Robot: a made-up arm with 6 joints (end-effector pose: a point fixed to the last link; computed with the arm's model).
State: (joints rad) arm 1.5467 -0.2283 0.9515 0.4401 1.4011 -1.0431
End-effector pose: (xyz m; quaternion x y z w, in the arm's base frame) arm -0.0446 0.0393 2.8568 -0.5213 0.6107 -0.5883 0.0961
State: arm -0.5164 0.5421 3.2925 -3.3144 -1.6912 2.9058
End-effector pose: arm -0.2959 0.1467 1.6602 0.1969 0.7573 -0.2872 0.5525
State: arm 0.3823 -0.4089 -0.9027 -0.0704 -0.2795 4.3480
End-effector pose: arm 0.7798 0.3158 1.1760 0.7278 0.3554 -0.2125 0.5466
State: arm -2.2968 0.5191 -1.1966 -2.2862 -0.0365 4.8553
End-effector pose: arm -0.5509 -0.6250 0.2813 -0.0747 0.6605 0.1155 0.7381
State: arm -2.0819 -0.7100 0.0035 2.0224 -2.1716 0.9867
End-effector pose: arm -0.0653 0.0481 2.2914 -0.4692 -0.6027 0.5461 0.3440
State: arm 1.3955 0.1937 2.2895 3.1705 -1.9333 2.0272
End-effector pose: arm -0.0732 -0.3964 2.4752 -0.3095 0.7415 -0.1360 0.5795
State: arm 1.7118 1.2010 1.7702 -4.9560 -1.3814 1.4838
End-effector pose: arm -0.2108 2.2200 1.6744 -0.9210 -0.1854 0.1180 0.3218
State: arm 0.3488 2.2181 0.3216 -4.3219 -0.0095 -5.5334
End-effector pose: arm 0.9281 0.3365 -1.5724 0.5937 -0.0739 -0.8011 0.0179
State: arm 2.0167 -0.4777 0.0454 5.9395 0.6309 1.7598
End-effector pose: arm -0.2002 0.4687 2.4103 0.0024 -0.6252 0.3324 0.7061
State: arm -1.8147 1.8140 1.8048 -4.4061 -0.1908 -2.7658
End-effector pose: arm -0.6579 -2.5626 0.3372 0.2154 -0.3744 -0.7525 0.4972
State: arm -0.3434 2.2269 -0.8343 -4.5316 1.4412 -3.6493
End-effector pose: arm 0.0823 0.0829 -0.6203 -0.3804 -0.4023 0.4912 0.6724
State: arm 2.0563 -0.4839 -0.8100 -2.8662 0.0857 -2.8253
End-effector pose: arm -0.3807 0.7268 1.3557 -0.3174 -0.1441 0.8264 0.4422
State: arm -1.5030 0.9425 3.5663 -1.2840 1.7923 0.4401
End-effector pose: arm -0.0934 -0.1224 1.5243 -0.0017 0.9336 -0.3056 0.1872
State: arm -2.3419 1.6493 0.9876 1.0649 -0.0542 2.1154
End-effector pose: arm -1.7772 -1.8214 -0.2608 -0.3516 0.8728 0.1553 0.3008
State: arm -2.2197 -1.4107 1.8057 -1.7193 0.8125 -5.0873
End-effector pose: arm 1.3113 1.8577 0.3513 -0.6221 -0.7371 0.1818 0.1913
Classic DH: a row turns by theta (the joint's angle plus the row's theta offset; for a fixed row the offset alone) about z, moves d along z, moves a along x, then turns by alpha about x. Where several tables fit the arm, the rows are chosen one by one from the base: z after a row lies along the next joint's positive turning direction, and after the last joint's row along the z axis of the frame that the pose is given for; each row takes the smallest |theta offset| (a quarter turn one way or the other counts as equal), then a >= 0, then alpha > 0; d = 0 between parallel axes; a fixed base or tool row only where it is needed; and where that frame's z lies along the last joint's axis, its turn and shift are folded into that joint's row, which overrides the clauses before.
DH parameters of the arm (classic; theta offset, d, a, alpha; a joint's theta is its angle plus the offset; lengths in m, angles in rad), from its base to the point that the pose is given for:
joint 1: 0 0.4376 0.1711 -1.5708
joint 2: -1.5708 0 1.2704 3.1416
joint 3: 0 0 0.2107 -1.5708
joint 4: 0 -1.1332 0 1.5708
joint 5: 0 0 0 -1.5708
joint 6: 1.5708 -0.1084 0 1.5708
tool (fixed): -1.5708 0 0 0

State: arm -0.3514 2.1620 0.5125 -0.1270 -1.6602 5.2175
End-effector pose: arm 1.1697 -0.4143 -1.3987 -0.1617 -0.8415 0.4789 0.1910
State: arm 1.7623 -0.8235 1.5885 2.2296 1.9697 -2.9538
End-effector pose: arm 0.2410 -1.6583 1.9168 -0.0372 -0.4060 0.8696 0.2786
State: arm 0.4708 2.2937 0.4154 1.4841 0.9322 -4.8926
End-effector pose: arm 0.8244 0.5169 -1.6105 -0.4524 -0.2825 0.8078 0.2510
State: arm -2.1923 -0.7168 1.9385 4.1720 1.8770 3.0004
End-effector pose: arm 0.9237 1.4419 1.7704 -0.1468 -0.4933 -0.8564 0.0419
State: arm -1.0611 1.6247 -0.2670 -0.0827 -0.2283 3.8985
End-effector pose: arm 0.5998 -1.0689 -0.8651 -0.5490 -0.0184 0.7866 0.2822
